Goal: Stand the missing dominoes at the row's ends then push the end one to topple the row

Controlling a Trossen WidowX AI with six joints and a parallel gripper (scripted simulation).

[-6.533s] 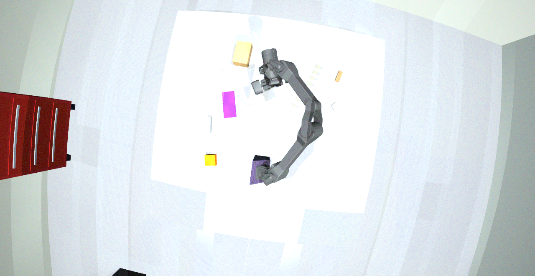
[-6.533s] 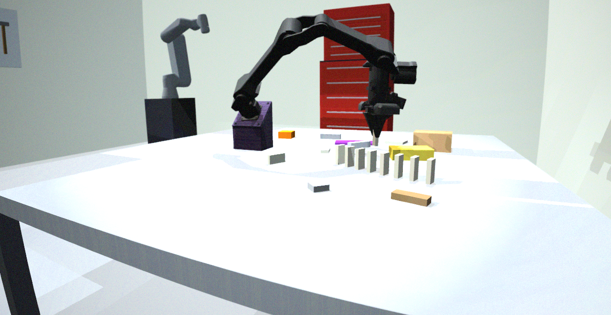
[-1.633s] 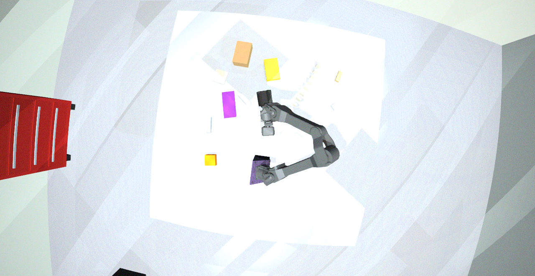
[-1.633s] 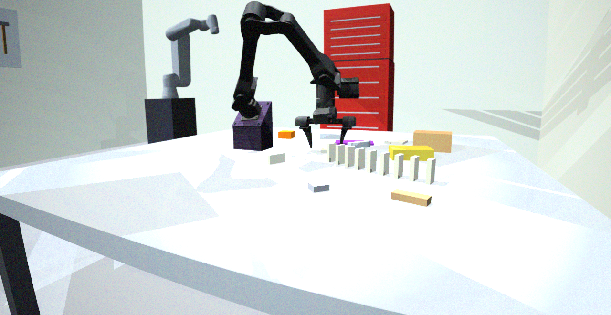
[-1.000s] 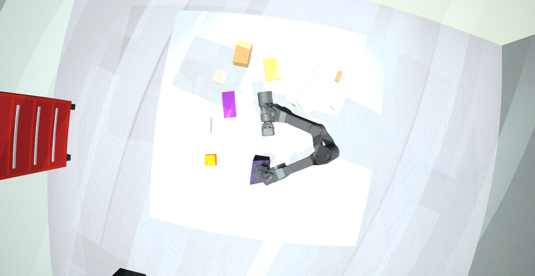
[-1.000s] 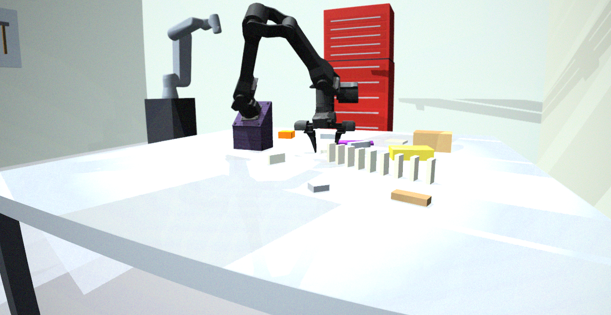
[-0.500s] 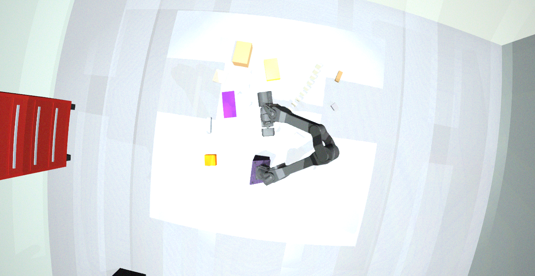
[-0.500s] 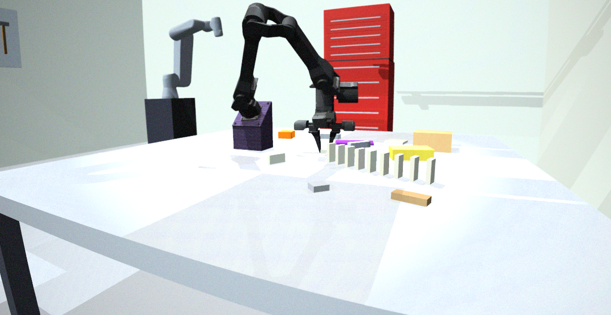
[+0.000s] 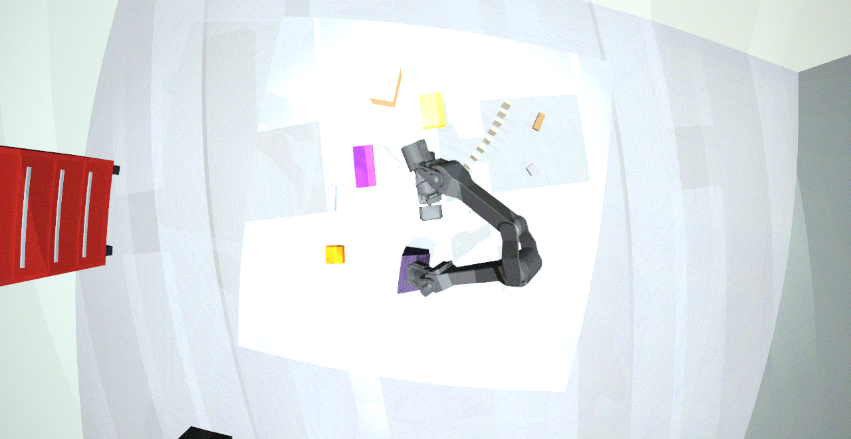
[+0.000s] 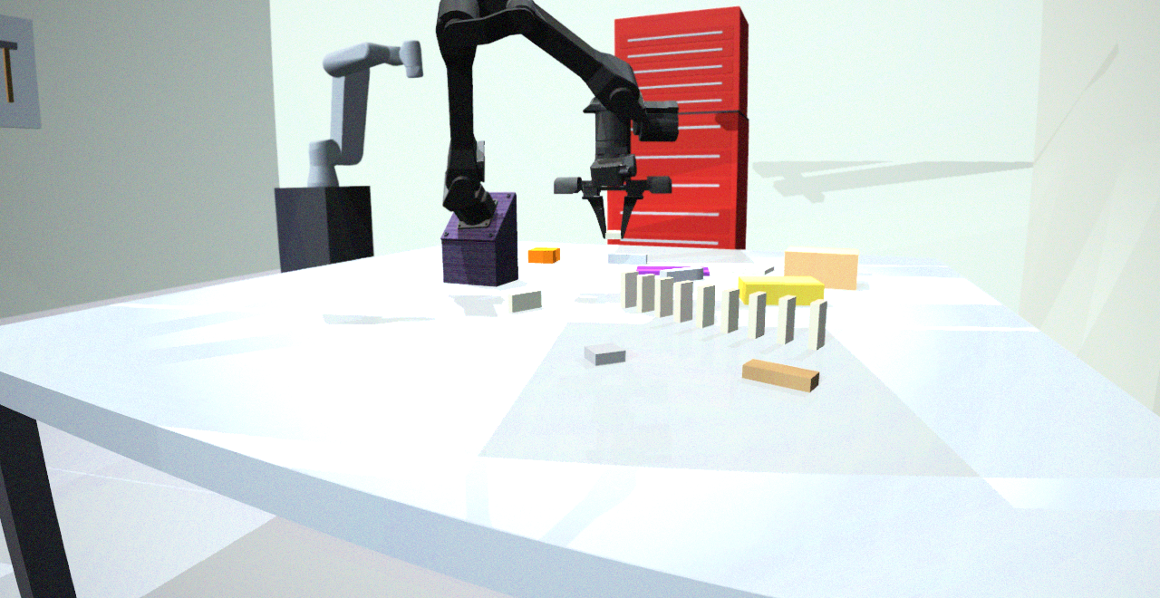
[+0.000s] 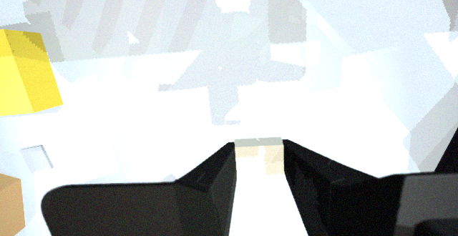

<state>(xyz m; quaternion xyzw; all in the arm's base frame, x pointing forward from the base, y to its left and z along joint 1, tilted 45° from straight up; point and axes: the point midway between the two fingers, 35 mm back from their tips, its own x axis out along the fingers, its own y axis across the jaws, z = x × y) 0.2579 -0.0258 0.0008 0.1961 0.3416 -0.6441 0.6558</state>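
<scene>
Right now my gripper tip is 22 cm to the right of the magenta slab, 8 cm above it and 6 cm short of it. The rest, counted from my gripper tip: yellow block 26 cm ahead, 7 cm below; tan box 34 cm ahead, 16 cm to the left, 6 cm below; grey block 36 cm to the right, 9 cm ahead, 8 cm below.
</scene>
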